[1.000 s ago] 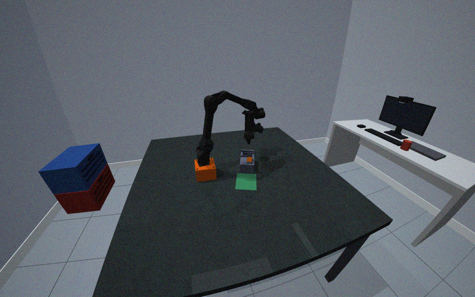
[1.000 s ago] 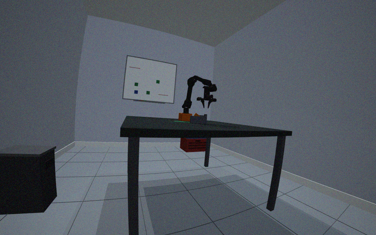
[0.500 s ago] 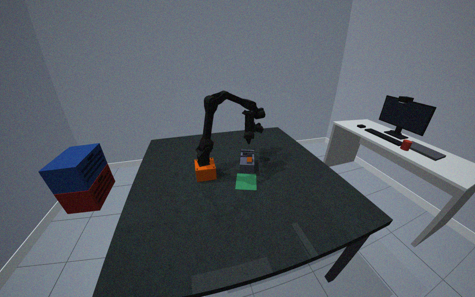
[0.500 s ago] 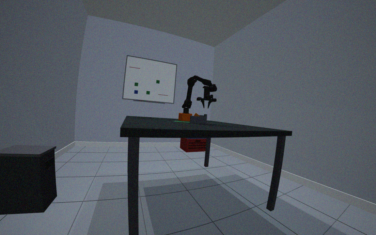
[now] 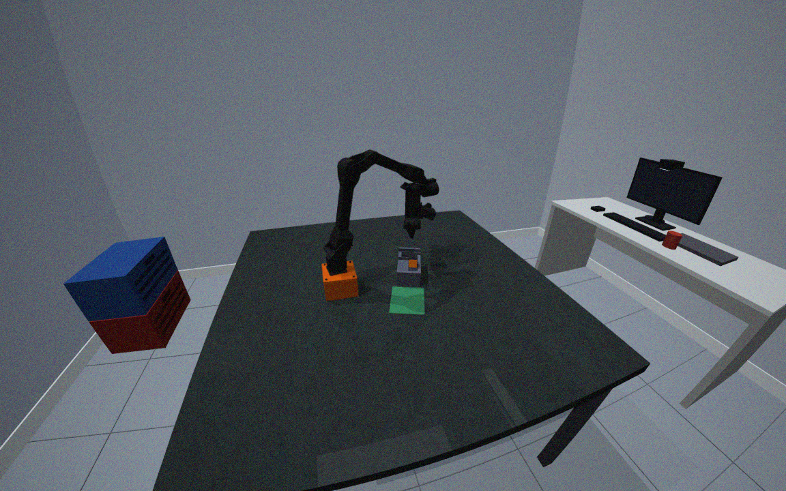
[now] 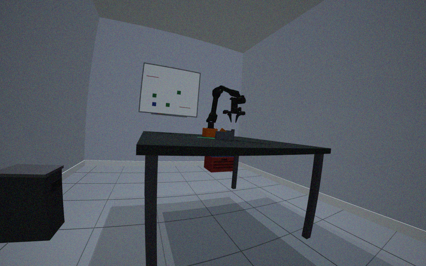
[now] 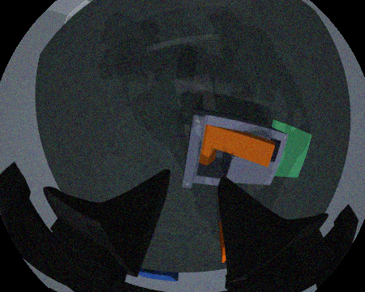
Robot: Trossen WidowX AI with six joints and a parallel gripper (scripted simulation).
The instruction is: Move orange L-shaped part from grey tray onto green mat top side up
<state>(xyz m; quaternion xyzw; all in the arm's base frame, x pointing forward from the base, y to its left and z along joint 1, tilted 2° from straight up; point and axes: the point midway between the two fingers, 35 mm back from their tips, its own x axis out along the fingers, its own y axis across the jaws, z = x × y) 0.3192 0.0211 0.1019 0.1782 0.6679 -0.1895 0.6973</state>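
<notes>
Right now my gripper tip is 10 cm above the orange L-shaped part, 4 cm to the left of it and 3 cm past it. From my gripper tip the other things lie so: green mat: 19 cm to the right, 16 cm below, 12 cm behind.
</notes>
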